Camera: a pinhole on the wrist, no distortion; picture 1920 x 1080 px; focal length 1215.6 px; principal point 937.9 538.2 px. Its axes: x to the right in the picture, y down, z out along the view. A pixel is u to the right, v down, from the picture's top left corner.
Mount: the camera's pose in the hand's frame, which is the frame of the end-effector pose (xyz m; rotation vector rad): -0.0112 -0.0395 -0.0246 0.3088 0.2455 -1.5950
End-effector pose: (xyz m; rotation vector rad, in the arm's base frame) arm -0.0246 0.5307 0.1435 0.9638 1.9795 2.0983
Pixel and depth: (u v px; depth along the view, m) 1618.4 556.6 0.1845
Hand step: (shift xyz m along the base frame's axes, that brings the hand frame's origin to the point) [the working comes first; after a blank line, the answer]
In the camera's frame: 0.1033 0.0028 0.1845

0.0045 0.1177 -0.1981
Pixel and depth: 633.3 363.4 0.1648
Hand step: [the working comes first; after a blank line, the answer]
In the camera's frame: -0.0413 -0.0237 0.1648

0.0854 0.1126 -0.0738
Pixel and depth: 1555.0 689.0 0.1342
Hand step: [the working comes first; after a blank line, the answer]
In the camera's frame: 0.0681 0.0166 0.1342

-0.0097 0.0887 -0.1441
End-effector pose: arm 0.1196 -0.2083 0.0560 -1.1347 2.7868 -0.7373
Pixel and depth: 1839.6 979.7 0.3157
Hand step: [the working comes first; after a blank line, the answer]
In the camera's frame: 0.2342 0.1147 0.3157

0.2245 -0.3648 0.0041
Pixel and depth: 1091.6 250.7 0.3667
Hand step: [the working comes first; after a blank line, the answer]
In the camera's frame: 0.0464 -0.0867 0.3667

0.2819 -0.1725 -0.1913
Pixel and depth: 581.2 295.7 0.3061
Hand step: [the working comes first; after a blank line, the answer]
In the camera's frame: -0.0898 -0.0611 0.3061

0.1603 -0.0998 -0.2441
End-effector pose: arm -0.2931 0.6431 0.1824 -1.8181 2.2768 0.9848
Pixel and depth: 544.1 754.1 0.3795
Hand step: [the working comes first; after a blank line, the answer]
In the camera's frame: -0.1229 0.0674 0.3795

-0.0850 0.1508 -0.3414
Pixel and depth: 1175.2 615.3 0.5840
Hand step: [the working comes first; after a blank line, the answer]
In the camera's frame: 0.1140 0.0370 0.5840

0.1539 0.2194 -0.5339
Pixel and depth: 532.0 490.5 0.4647
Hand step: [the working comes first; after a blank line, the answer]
In the camera's frame: -0.1552 -0.0182 0.4647

-0.0922 0.2719 -0.3714
